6 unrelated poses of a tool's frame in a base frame.
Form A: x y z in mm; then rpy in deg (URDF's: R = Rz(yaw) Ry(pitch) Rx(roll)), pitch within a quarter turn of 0, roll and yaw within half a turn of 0.
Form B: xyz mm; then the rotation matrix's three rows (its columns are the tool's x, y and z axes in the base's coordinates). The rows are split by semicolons. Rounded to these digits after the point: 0 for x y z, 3 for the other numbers.
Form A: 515 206 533 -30.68 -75.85 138.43
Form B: 515 206 533; -0.183 -0.941 0.285; 0.162 -0.315 -0.935; 0.970 -0.125 0.210
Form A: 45 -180 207 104.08 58.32 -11.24
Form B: 45 -180 207; 0.515 0.762 -0.392; -0.102 -0.400 -0.911; -0.851 0.509 -0.128
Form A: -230 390 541 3.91 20.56 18.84
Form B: -230 390 541; 0.886 -0.300 0.354; 0.302 0.952 0.049; -0.351 0.064 0.934
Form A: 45 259 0 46.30 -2.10 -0.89
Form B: 45 259 0; 0.999 -0.016 -0.037; -0.016 0.691 -0.722; 0.037 0.722 0.690
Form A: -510 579 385 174.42 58.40 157.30
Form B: -510 579 385; -0.483 0.308 0.820; 0.202 0.950 -0.237; -0.852 0.051 -0.522
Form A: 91 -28 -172 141.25 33.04 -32.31
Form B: 91 -28 -172; 0.708 -0.128 -0.694; -0.448 -0.842 -0.302; -0.545 0.525 -0.654
